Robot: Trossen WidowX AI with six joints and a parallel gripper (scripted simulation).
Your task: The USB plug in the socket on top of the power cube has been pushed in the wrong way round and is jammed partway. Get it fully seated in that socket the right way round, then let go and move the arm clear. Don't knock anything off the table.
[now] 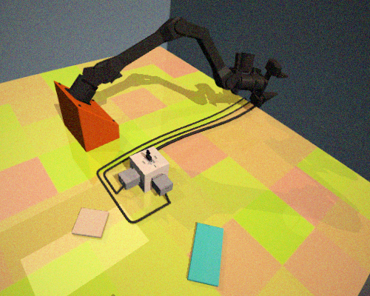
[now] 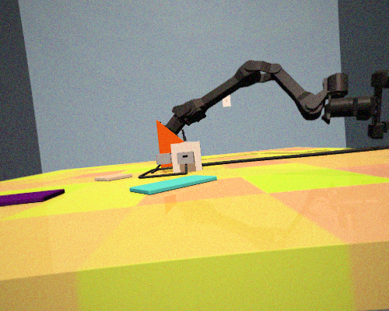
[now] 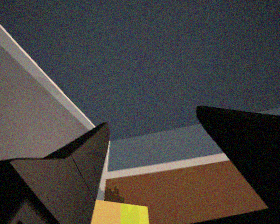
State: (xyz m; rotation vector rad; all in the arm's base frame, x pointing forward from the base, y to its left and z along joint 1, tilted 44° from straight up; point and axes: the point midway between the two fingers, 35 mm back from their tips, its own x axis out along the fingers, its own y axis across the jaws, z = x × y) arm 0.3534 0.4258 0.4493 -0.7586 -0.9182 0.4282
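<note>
My gripper tip is now 80 mm past the USB plug, 630 mm to the left of it and 30 mm above it. From my gripper tip the other things lie so: USB socket (80 mm behind, 630 mm to the right, 50 mm below); then beige tile (70 mm behind, 820 mm to the right, 120 mm below); then teal slab (180 mm ahead, 680 mm to the right, 120 mm below).
</note>
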